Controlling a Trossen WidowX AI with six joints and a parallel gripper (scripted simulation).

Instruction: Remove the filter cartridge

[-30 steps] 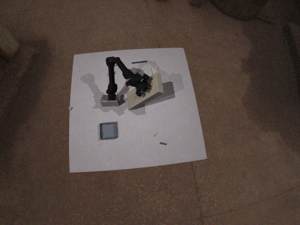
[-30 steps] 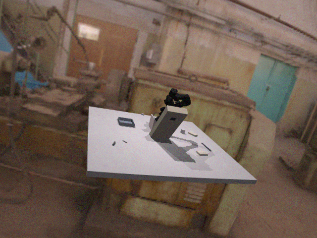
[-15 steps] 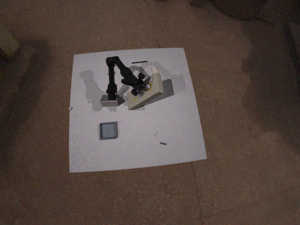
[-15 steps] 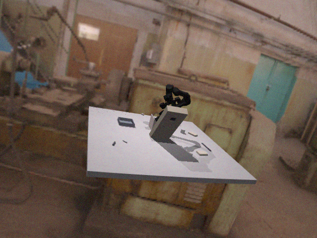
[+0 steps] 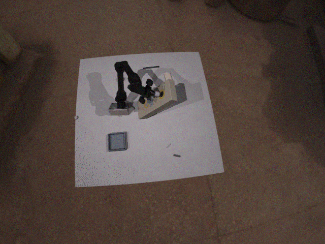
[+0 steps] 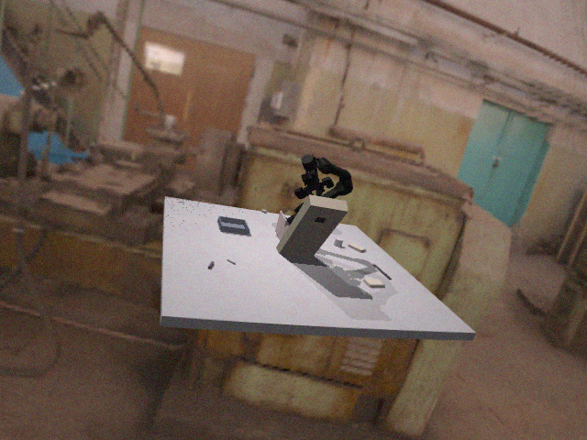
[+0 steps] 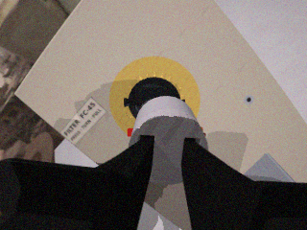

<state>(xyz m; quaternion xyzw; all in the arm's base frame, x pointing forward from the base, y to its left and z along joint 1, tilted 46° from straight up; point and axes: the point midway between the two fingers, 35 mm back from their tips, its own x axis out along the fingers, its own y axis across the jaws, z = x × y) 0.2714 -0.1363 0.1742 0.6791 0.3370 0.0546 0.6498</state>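
Now: gripper tip 10 mm short of the filter cartridge and 10 mm above it. The rest, counted from my gripper tip: grey tray (330 mm to the right, 310 mm behind, 300 mm below).
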